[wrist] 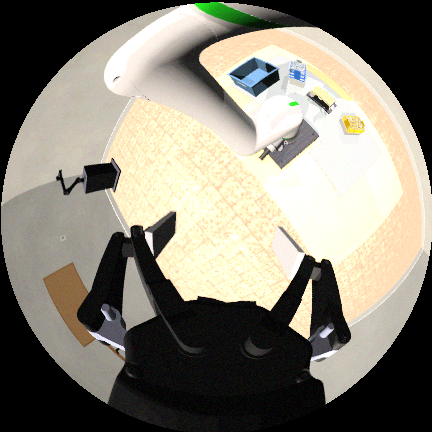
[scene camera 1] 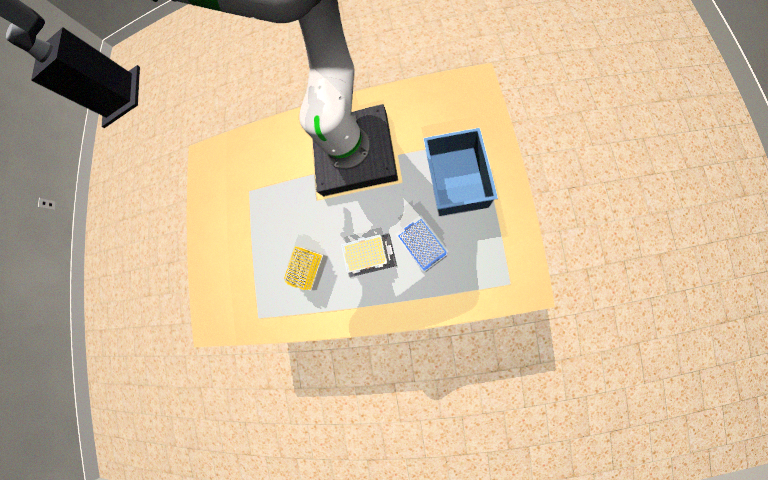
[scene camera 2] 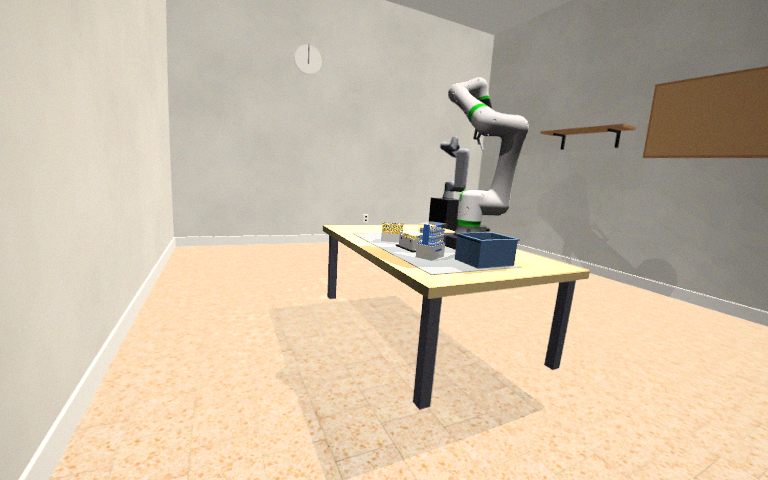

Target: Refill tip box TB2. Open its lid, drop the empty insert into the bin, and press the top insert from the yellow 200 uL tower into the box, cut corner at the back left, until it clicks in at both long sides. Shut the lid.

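My gripper [wrist: 225, 229] [scene camera 2: 479, 138] is open and empty, high above the table and well away from the boxes; it does not show in scene camera 1. The tip box [scene camera 1: 365, 254] [scene camera 2: 408, 242] [wrist: 323, 97], white with a yellow top face, sits in a dark holder in the middle of the mat. Its label and the state of its lid are too small to tell. The yellow tower [scene camera 1: 303, 268] [scene camera 2: 391, 230] [wrist: 353, 124] stands left of it in scene camera 1, turned slightly. The blue bin [scene camera 1: 461, 169] [scene camera 2: 487, 251] [wrist: 254, 75] stands at the back right; no insert is discernible in it.
A blue tower [scene camera 1: 423, 245] [scene camera 2: 430, 249] [wrist: 298, 71] stands turned between the tip box and the bin. The arm's black base plate [scene camera 1: 356, 182] [wrist: 295, 151] is behind the grey mat [scene camera 1: 271, 300]. A second arm on a black pedestal [scene camera 1: 84, 73] [scene camera 2: 443, 210] [wrist: 100, 177] stands farther off.
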